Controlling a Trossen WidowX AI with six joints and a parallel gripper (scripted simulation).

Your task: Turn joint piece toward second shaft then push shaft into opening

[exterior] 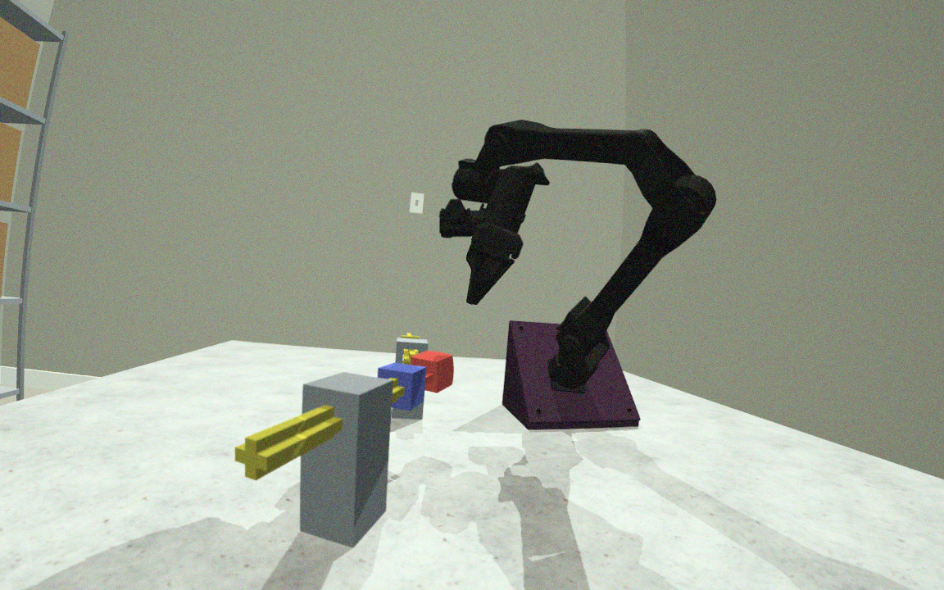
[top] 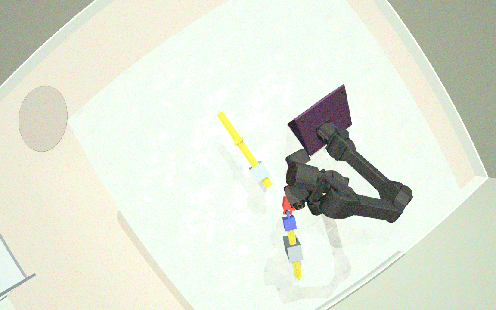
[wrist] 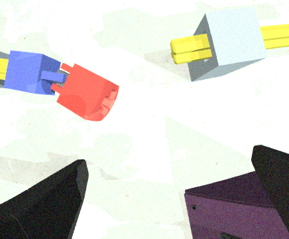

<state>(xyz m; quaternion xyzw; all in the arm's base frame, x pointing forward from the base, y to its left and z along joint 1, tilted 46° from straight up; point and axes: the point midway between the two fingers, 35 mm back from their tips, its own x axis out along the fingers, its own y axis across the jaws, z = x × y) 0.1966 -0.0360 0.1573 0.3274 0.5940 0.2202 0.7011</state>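
My gripper tip is 50 mm short of the red joint piece, 70 mm to the right of it and 90 mm above it.
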